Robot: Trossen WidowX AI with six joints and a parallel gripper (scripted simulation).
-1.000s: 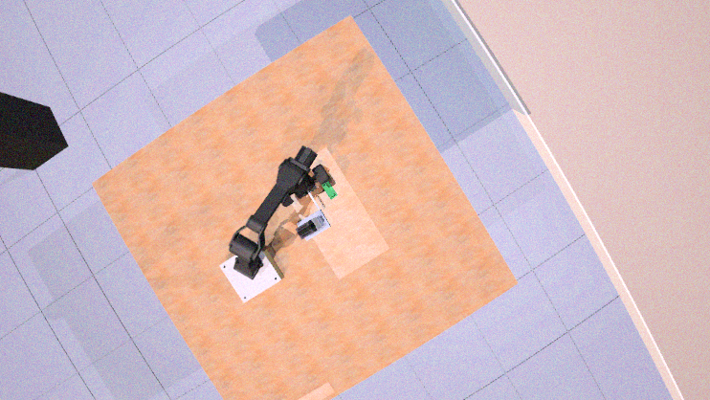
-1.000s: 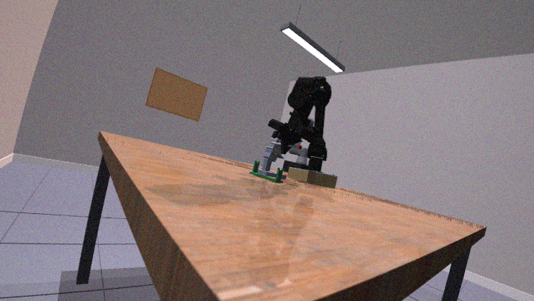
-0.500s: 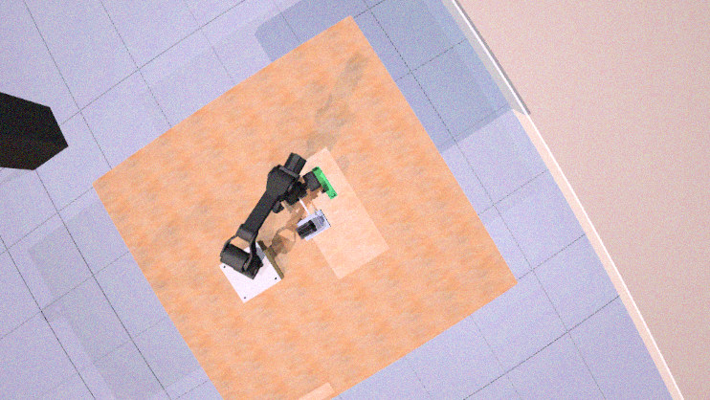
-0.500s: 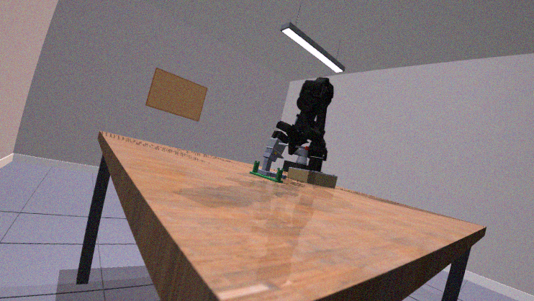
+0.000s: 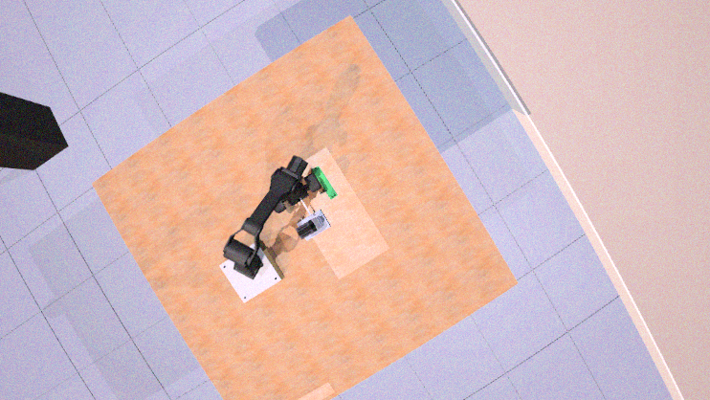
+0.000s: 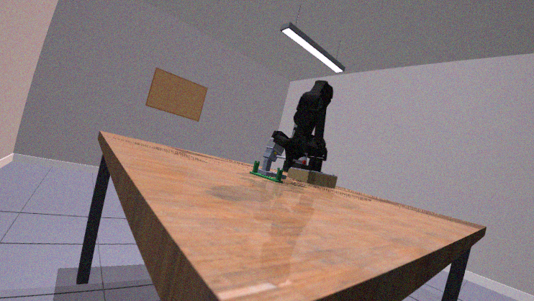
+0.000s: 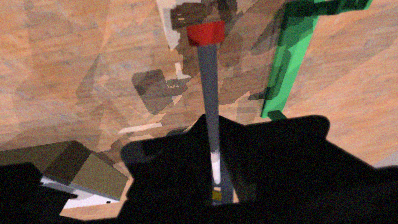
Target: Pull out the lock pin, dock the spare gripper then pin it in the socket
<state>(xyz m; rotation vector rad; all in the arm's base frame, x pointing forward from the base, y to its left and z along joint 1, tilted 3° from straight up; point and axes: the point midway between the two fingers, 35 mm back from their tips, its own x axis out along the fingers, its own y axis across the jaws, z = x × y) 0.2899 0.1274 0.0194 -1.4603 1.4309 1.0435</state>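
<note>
Right now my gripper tip is 11 cm to the left of the socket and 1 cm past it. The rest, counted from my gripper tip: green pin cradle: 10 cm ahead, 3 cm below, 1 cm to the left; then spare gripper: 11 cm to the right, 7 cm above, 1 cm behind.
</note>
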